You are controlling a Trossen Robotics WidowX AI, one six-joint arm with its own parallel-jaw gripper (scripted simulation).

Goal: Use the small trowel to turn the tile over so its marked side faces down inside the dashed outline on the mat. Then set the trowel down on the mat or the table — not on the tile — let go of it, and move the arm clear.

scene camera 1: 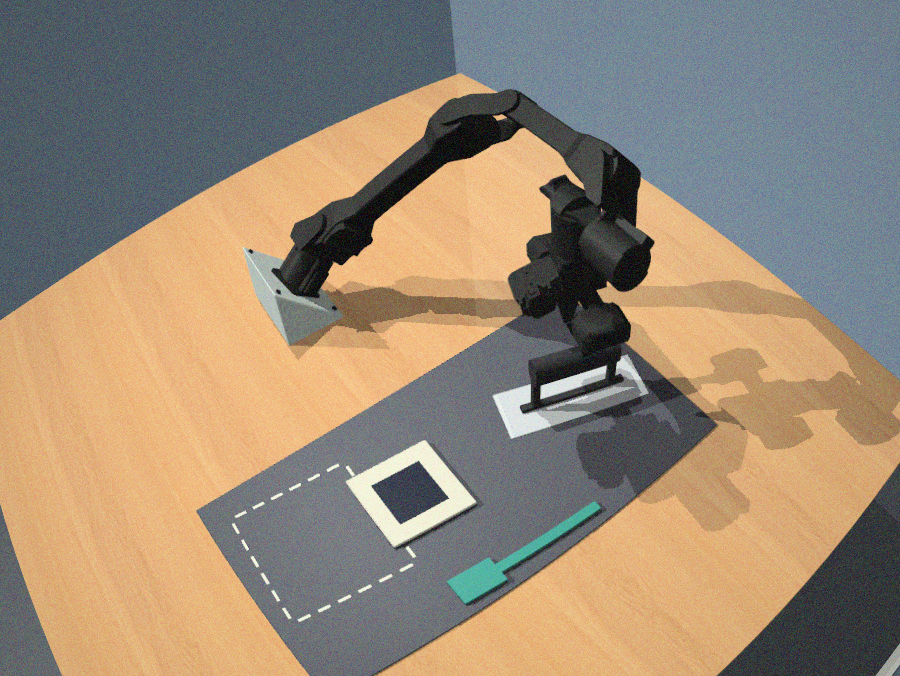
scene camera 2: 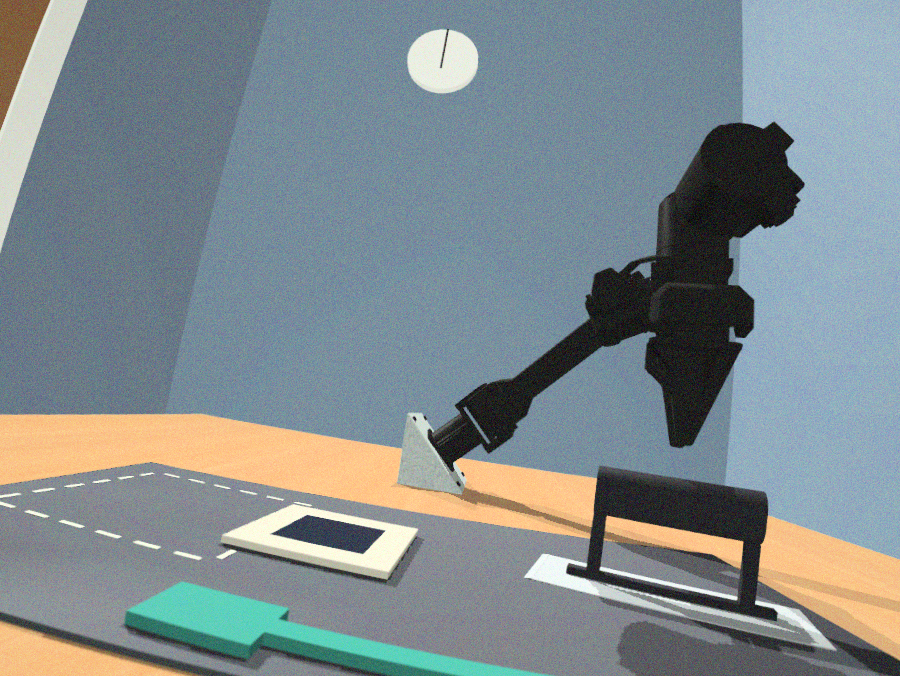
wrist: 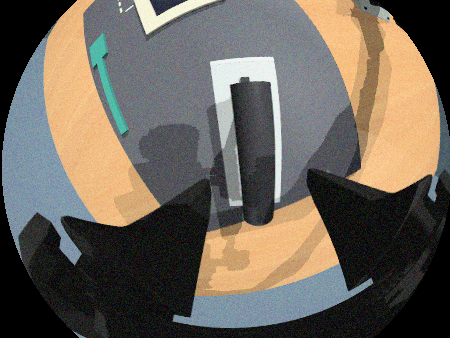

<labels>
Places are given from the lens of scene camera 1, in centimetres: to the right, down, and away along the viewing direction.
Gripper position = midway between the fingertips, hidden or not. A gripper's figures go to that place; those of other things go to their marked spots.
my gripper (scene camera 1: 576, 338): 16, 0, 101
teal flat paddle (scene camera 1: 478, 580): 3, 28, 91
grey mat (scene camera 1: 316, 544): -17, 26, 96
</labels>
